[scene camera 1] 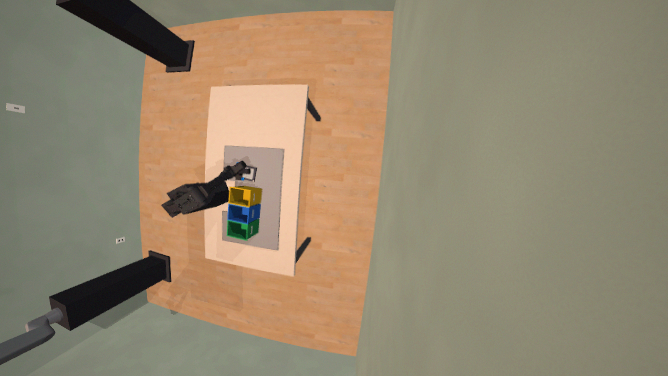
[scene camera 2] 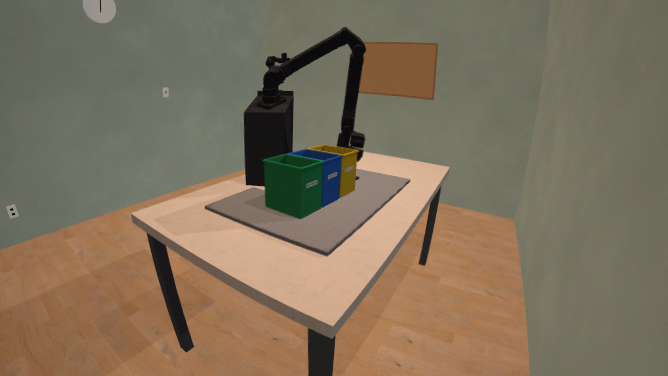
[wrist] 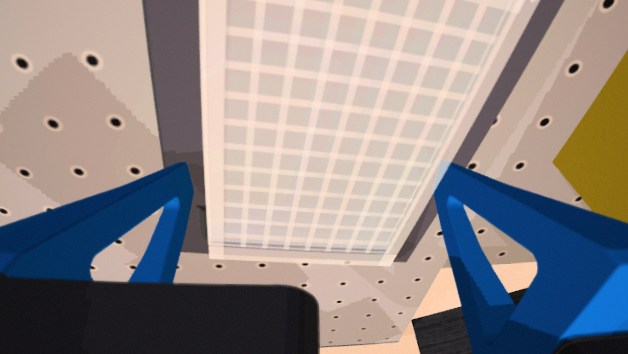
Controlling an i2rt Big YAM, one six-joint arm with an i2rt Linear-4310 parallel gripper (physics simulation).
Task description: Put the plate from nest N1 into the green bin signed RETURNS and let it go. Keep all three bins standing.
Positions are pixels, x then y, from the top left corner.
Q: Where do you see a white gridded plate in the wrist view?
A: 324, 136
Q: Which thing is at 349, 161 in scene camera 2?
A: A yellow bin.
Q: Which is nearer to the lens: the blue bin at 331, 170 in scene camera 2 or the green bin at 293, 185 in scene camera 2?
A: The green bin.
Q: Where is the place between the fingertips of my gripper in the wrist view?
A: At 313, 175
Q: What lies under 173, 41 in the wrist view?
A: A dark nest.
